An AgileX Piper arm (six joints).
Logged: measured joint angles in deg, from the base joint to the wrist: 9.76, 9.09, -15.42, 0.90, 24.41, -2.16; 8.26, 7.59, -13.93, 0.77, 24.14, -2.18; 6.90, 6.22, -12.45, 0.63, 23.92, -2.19; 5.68, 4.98, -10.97, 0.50, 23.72, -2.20; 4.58, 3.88, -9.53, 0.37, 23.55, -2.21; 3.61, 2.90, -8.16, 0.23, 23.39, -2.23; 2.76, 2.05, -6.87, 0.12, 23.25, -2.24; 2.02, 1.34, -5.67, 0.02, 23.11, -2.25; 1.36, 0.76, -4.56, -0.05, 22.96, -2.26; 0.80, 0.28, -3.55, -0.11, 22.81, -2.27; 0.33, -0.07, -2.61, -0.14, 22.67, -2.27
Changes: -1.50, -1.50, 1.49, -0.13, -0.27, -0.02; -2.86, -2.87, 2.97, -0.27, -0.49, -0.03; -4.08, -4.11, 4.45, -0.40, -0.69, -0.04; -5.18, -5.21, 5.89, -0.53, -0.86, -0.05; -6.15, -6.19, 7.26, -0.67, -1.02, -0.07; -7.00, -7.04, 8.55, -0.78, -1.16, -0.08; -7.74, -7.75, 9.75, -0.88, -1.30, -0.09; -8.40, -8.33, 10.86, -0.95, -1.45, -0.10; -8.96, -8.81, 11.87, -1.01, -1.60, -0.11; -9.43, -9.16, 12.81, -1.04, -1.74, -0.11
